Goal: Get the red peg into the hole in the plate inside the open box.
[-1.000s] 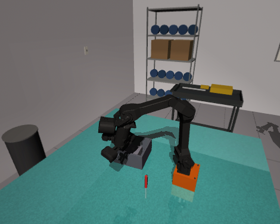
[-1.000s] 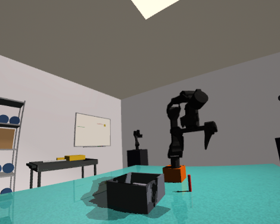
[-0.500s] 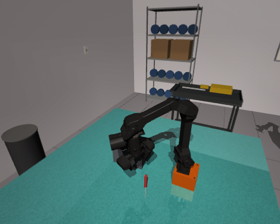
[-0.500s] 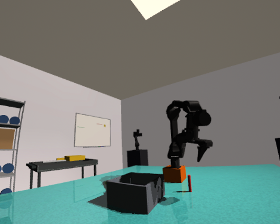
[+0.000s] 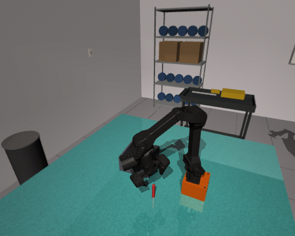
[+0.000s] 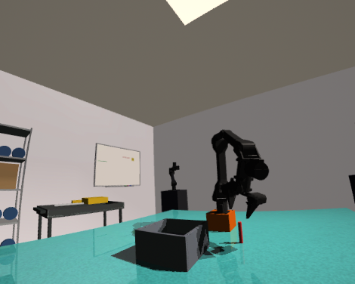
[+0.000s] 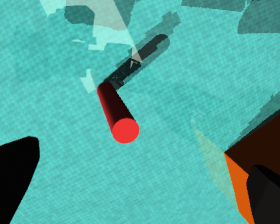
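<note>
The red peg lies 70 mm below my gripper tip. Also, from my gripper tip: grey box (200 mm to the right, 160 mm ahead, 90 mm below); plate (200 mm to the right, 160 mm ahead, 70 mm below).
</note>
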